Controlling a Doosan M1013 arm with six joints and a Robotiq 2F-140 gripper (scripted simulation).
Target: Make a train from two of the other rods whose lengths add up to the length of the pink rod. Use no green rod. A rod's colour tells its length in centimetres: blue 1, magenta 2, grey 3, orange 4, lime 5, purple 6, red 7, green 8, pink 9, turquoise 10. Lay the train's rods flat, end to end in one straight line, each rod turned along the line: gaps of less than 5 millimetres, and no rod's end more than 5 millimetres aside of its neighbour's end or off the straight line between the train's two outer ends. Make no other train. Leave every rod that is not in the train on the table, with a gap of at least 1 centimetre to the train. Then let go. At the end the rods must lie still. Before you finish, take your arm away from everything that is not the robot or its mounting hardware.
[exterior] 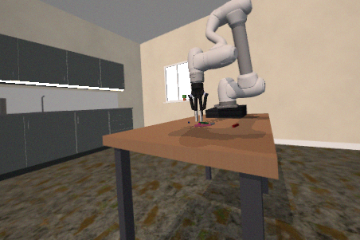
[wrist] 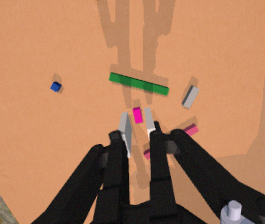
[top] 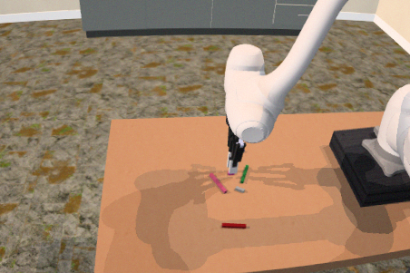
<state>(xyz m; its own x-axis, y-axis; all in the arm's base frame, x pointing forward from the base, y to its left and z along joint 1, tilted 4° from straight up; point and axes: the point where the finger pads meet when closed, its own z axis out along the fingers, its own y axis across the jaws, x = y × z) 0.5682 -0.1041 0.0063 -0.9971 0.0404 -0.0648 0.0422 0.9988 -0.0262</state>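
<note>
My gripper is now 50 mm above the magenta rod. The rest, counted from my hand: green rod 40 mm behind, 10 mm to the left, 50 mm below; then short grey rod 10 mm behind, 80 mm to the left, 50 mm below; then pink rod 60 mm ahead, 40 mm to the left, 50 mm below.
</note>
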